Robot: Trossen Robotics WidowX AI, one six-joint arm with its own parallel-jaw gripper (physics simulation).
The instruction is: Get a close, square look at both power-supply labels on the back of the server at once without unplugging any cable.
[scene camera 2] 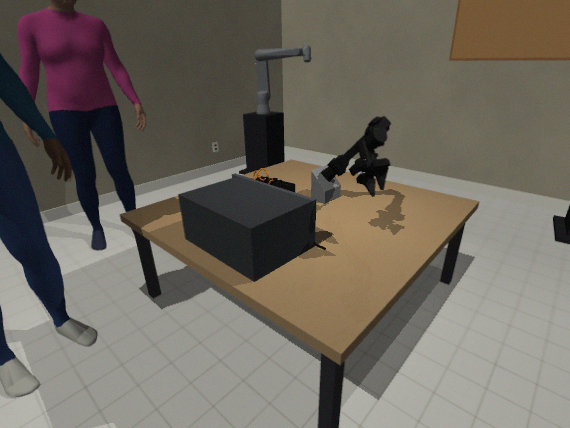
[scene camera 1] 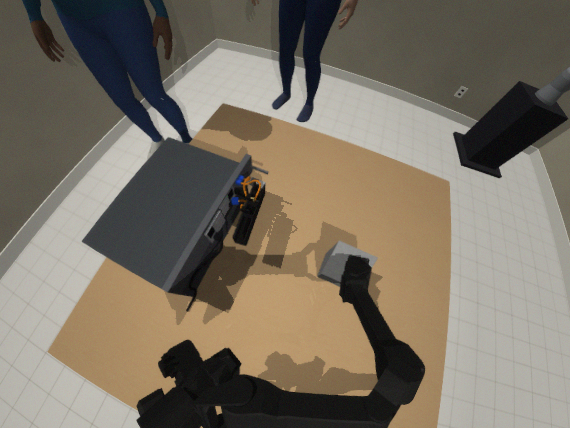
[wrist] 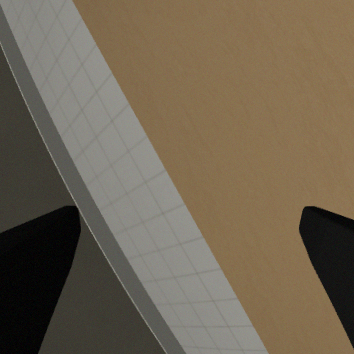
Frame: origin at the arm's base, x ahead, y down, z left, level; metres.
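Seen in the pictures: gripper, between the fingertips: (scene camera 2: 377, 193) (wrist: 192, 219); arm's base, origin of its link: (scene camera 2: 327, 174) (scene camera 1: 356, 265).
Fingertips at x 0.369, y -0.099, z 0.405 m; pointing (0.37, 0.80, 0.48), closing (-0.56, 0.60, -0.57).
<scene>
Pixels of each thing's top centre, then the offset from my fingertips to it. "pt": a spot on its surface instead. Level surfaces: height alone.
- dark grey server, a spot on its surface: (scene camera 1: 160, 205) pt dx +0.261, dy +0.021, dz -0.407 m
- long black part, a spot on its surface: (scene camera 1: 244, 227) pt dx +0.007, dy +0.088, dz -0.432 m
- small light patch, a spot on its surface: (scene camera 1: 216, 225) pt dx +0.085, dy +0.058, dz -0.405 m
- table, height of its surface: dy +0.222 m
The dark grey server (scene camera 1: 160, 205) (scene camera 2: 250, 205) lies on the table. In scene camera 1 its back panel is seen steeply from above, with orange cables (scene camera 1: 259, 184) (scene camera 2: 261, 174), blue plugs and black cables (scene camera 1: 191, 300) at it. A long black part (scene camera 1: 244, 227) (scene camera 2: 282, 185) stands off the panel. A small light patch (scene camera 1: 216, 225) shows on the panel; no label can be read or told apart. My gripper (scene camera 2: 377, 191) (wrist: 192, 219) is open and empty, raised above the table and away from the server. The wrist view shows no server or labels.
The table (scene camera 1: 400, 200) (scene camera 2: 400, 270) (wrist: 260, 100) carries my grey base block (scene camera 1: 334, 260) (scene camera 2: 320, 186). My arm (scene camera 1: 310, 405) (scene camera 2: 367, 145) bends above the table. Two people stand beyond the server side. A black pedestal (scene camera 1: 510, 125) (scene camera 2: 264, 140) with a grey arm stands off the table.
</scene>
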